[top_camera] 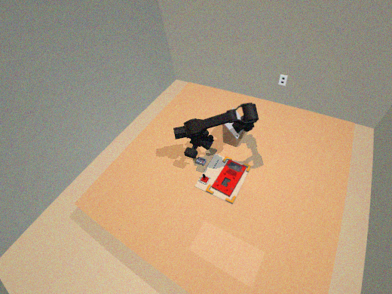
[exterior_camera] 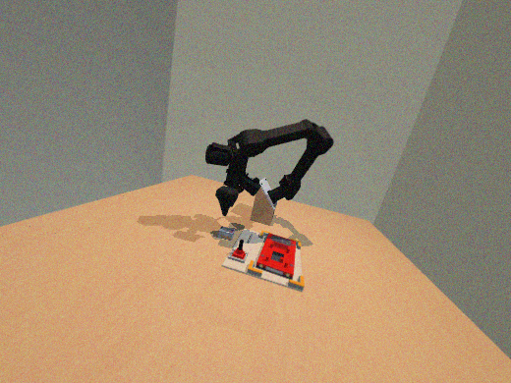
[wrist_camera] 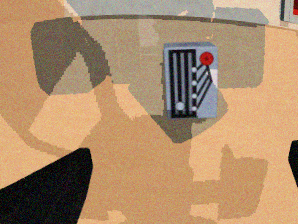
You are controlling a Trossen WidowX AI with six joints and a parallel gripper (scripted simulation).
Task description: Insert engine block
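The engine block lies 10 mm to the left of my gripper tip and 90 mm below it. Round my gripper tip: grey plate 20 mm ahead, 190 mm to the left, 90 mm below.
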